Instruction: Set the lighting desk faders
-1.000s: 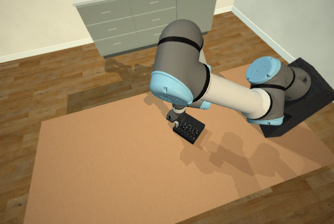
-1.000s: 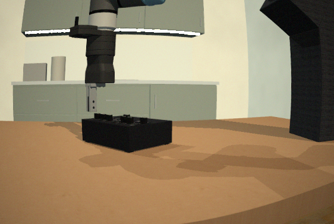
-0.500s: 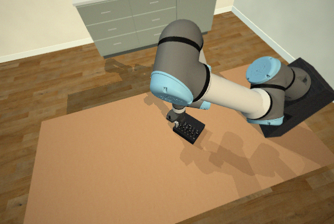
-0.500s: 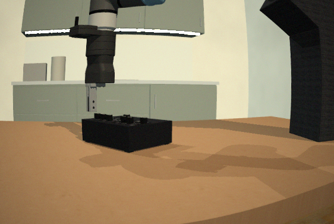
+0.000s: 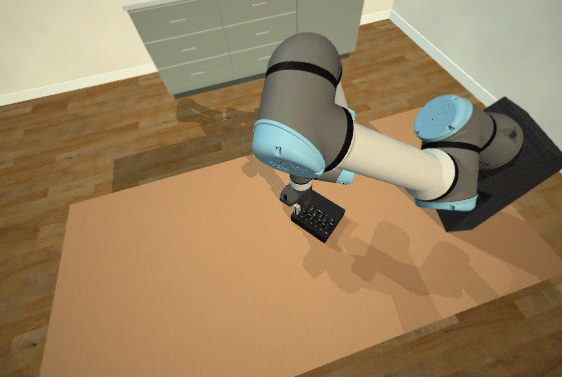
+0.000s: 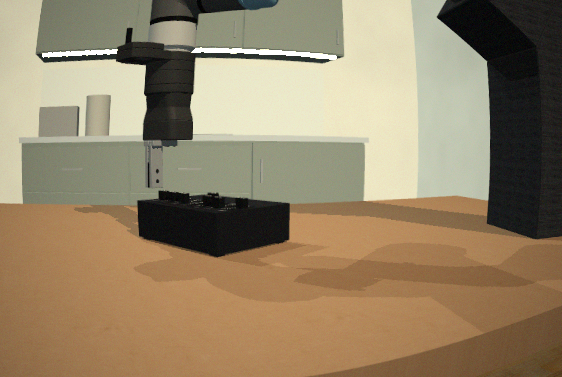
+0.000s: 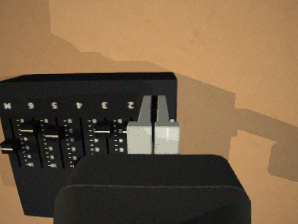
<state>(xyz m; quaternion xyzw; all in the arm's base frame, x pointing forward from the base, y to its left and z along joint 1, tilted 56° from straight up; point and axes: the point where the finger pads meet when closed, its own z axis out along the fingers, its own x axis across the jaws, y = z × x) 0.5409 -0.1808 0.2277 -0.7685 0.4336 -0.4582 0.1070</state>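
The channel 1 cap lies 2 cm behind my hand, 1 cm to the right of it and 3 cm below it. Round my hand: channel 2 cap (3 cm behind, 1 cm to the left, 3 cm below); channel 3 cap (3 cm behind, 3 cm to the left, 3 cm below); channel 4 cap (7 cm behind, 4 cm to the left, 3 cm below).
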